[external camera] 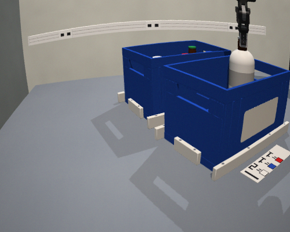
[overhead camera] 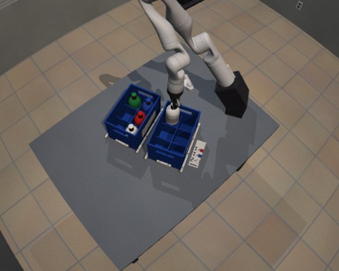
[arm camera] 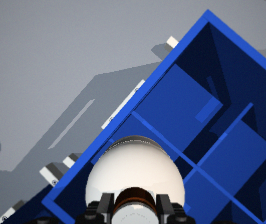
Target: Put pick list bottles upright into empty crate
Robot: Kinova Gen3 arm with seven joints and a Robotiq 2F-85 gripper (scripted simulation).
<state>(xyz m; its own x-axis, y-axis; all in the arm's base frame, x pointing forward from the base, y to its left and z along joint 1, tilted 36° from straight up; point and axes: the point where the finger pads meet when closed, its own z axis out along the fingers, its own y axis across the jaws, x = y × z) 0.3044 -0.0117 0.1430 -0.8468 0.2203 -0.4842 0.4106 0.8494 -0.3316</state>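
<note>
Now: hand 70 mm above the white bottle. Round my hand: green-label bottle: 220 mm to the right, 140 mm below, 80 mm ahead; red-label bottle: 140 mm below, 130 mm ahead, 110 mm to the right; blue-label bottle: 140 mm to the right, 140 mm below, 40 mm ahead.
</note>
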